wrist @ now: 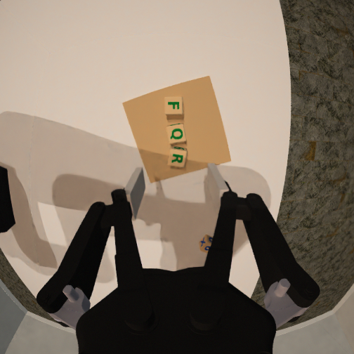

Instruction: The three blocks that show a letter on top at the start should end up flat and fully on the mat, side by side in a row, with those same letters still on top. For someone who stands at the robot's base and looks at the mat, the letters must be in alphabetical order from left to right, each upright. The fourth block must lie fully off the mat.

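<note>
The tan mat [205, 110] lies tilted on the pale table. Three cream blocks with green letters lie on it in a line down the wrist view: the F block [174, 107] at the top, the Q block [176, 134] in the middle and the R block [177, 158] near the mat's lower edge. Their letters are turned sideways, tops toward the view's right. A gap shows between F and Q; Q and R are close together. The fourth block [204, 243], orange with blue marks, lies off the mat, partly hidden by the right finger. My gripper [175, 175] is open and empty, its fingertips around the mat's lower edge.
The pale round table [75, 65] ends at the right, with dark stone-like floor [320, 100] beyond. A black object [6, 200] shows at the left edge. Shadows of the arm and gripper fall across the table and the mat's lower part.
</note>
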